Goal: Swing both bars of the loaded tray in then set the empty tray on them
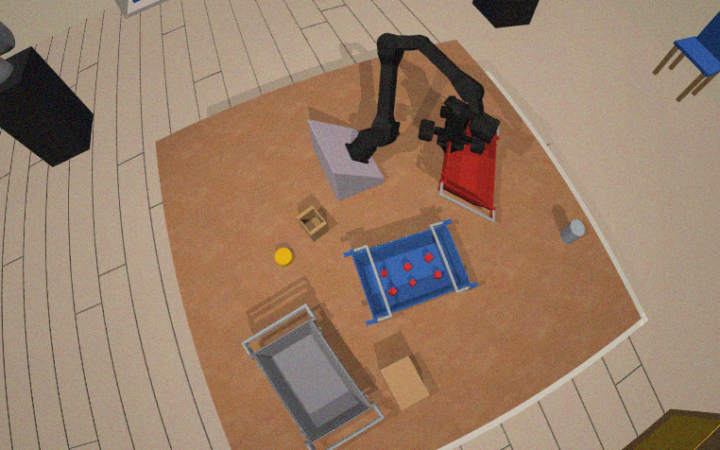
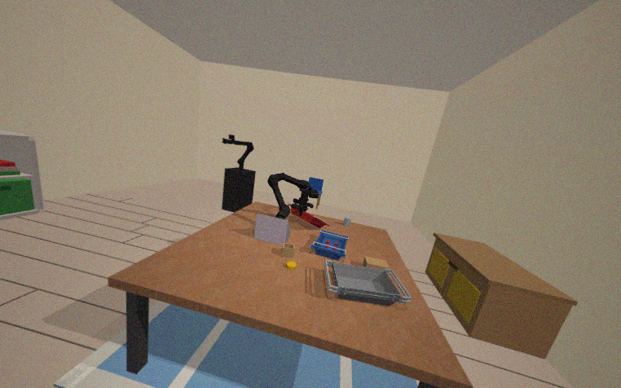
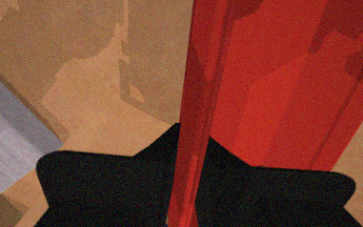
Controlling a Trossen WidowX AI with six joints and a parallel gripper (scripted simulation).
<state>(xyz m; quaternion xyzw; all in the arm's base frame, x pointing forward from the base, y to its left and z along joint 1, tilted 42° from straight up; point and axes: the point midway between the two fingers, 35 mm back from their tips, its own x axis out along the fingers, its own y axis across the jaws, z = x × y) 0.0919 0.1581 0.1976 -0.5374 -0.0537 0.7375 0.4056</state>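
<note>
Right now the red tray is 50 mm ahead of my gripper tip and 70 mm to the left of it. From my gripper tip the other things lie so: yellow disc (120 mm ahead, 540 mm to the right, 80 mm below); then cardboard box (60 mm ahead, 430 mm to the right, 80 mm below); then grey cylinder (360 mm ahead, 310 mm to the left, 60 mm below).
</note>
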